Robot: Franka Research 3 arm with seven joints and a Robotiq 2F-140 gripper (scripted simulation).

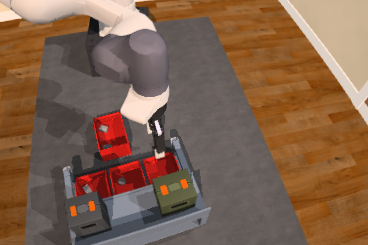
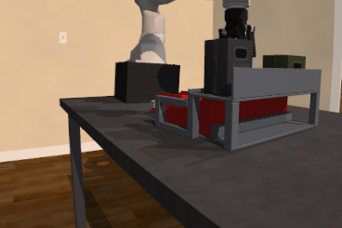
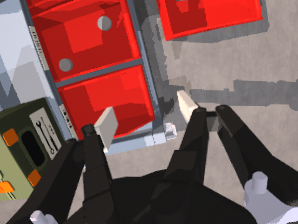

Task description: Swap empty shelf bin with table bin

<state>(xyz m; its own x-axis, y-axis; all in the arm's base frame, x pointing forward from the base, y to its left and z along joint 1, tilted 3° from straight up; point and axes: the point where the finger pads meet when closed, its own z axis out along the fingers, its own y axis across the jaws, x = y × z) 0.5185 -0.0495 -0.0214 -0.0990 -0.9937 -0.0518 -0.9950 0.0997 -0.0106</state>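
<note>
My hand is 140 mm above the shelf lip, 110 mm to the left of it and 20 mm past it. The rest, counted from my hand: grey box (240 mm to the right, 160 mm ahead, 20 mm above); olive box (180 mm ahead, 10 mm to the right).
</note>
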